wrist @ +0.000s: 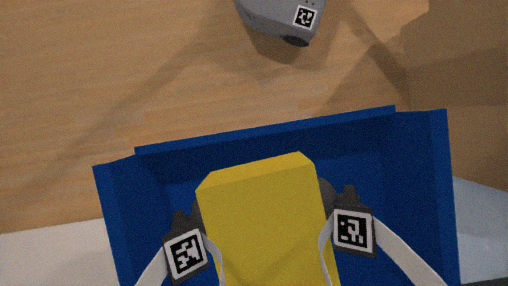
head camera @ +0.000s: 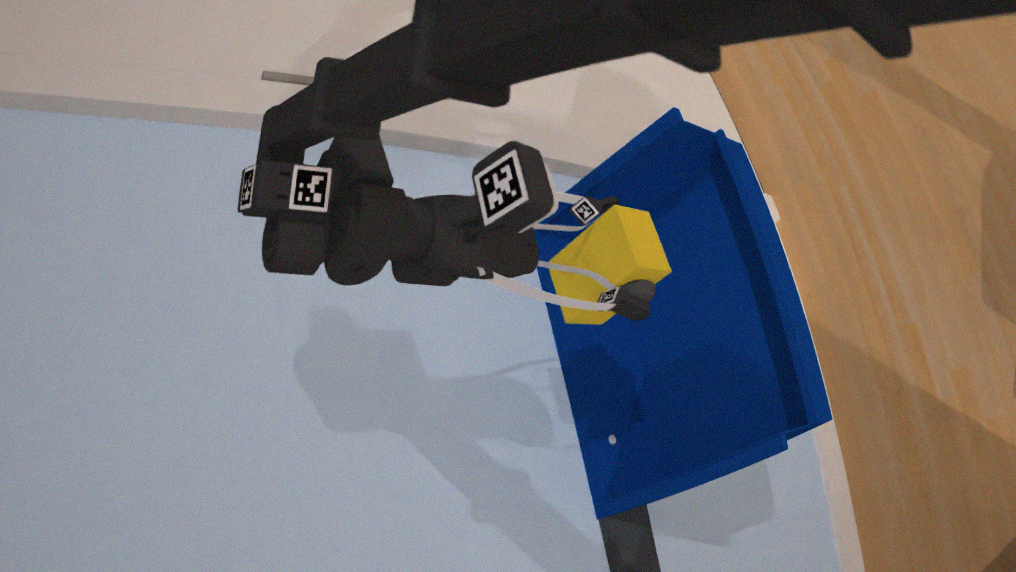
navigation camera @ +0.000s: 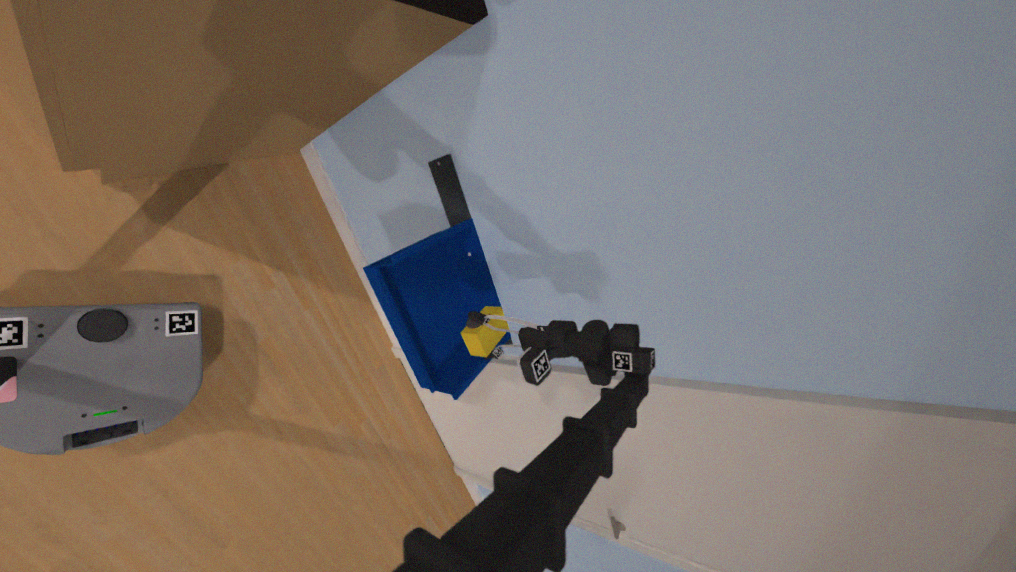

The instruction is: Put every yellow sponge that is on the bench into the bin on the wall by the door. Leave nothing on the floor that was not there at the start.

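Where they show: gripper, fingertip midpoint: (wrist: 264,203) (head camera: 639,258) (navigation camera: 472,335); robot's base, origin of the base link: (navigation camera: 104,323).
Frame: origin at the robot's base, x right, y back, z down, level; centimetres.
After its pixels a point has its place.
My gripper (head camera: 619,250) @[y 3.7, x 51.8, z -79.5 cm] (navigation camera: 489,335) @[y 3.7, x 51.8, z -79.5 cm] (wrist: 264,203) @[y 3.7, x 51.8, z -79.5 cm] is shut on a yellow sponge (head camera: 643,241) @[y 5.0, x 48.9, z -82.2 cm] (navigation camera: 479,342) @[y 4.6, x 48.6, z -84.0 cm] (wrist: 265,225) @[y 4.0, x 51.3, z -84.2 cm], with one fingertip on each side of it. The sponge is a thick block with bevelled corners. The blue bin (head camera: 696,333) @[y -3.7, x 62.6, z -56.3 cm] (navigation camera: 426,284) @[y -8.5, x 58.5, z -56.3 cm] (wrist: 270,128) @[y 3.5, x 47.1, z -61.7 cm] on the wall is open at the top. In all three views the sponge and fingertips lie within the bin's outline, over its opening. How deep the sponge hangs relative to the rim is hard to tell. The bench does not show clearly.
The grey robot base (navigation camera: 152,369) @[y 10.8, x 7.7, z -16.0 cm] (wrist: 280,19) @[y 7.0, x 15.8, z -16.0 cm] stands on the wooden floor. A large brown box-like body (navigation camera: 177,92) @[y -40.1, x 7.4, z -53.8 cm] is near the wall. A dark strip (head camera: 629,543) @[y -30.2, x 61.4, z -65.5 cm] (navigation camera: 449,190) @[y -34.1, x 59.5, z -65.2 cm] is on the blue wall beside the bin. A pale panel (head camera: 142,49) @[y 26.8, x 89.7, z -124.5 cm] (navigation camera: 675,468) @[y 47.6, x 100.2, z -114.4 cm] adjoins the wall on the other side.
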